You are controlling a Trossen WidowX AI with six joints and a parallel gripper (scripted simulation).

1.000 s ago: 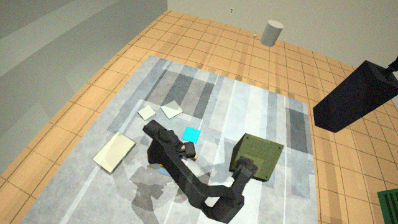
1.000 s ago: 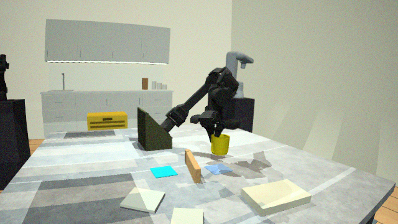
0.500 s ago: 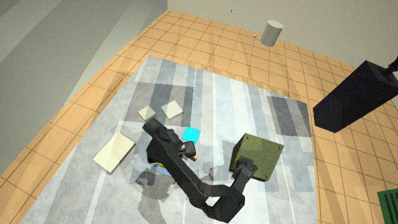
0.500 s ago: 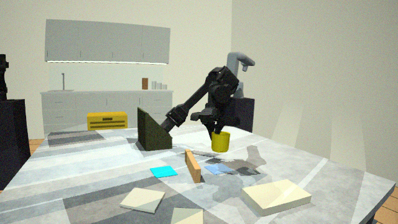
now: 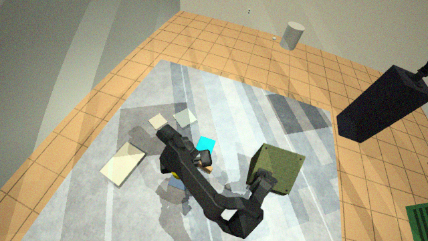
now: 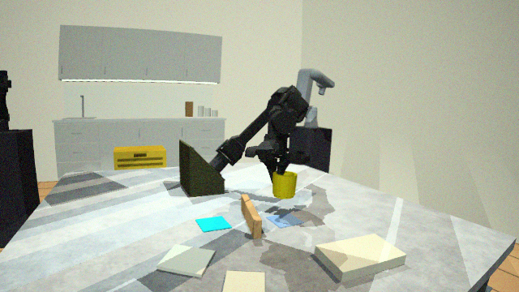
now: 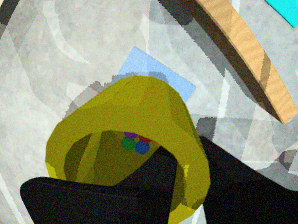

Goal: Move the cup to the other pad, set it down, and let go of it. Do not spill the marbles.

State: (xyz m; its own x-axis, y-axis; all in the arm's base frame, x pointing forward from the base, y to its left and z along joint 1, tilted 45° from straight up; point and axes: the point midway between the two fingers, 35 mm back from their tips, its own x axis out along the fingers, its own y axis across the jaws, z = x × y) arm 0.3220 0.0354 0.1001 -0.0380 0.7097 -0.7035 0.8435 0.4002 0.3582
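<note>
The cyan pad is 2 cm behind my gripper tip, 18 cm to the right of it and 12 cm below it. The rest, counted from my gripper tip: light blue pad 3 cm ahead, 3 cm to the left, 12 cm below; then wooden bar 8 cm to the right, 10 cm below; then yellow cup 2 cm ahead, 2 cm to the left.
</note>
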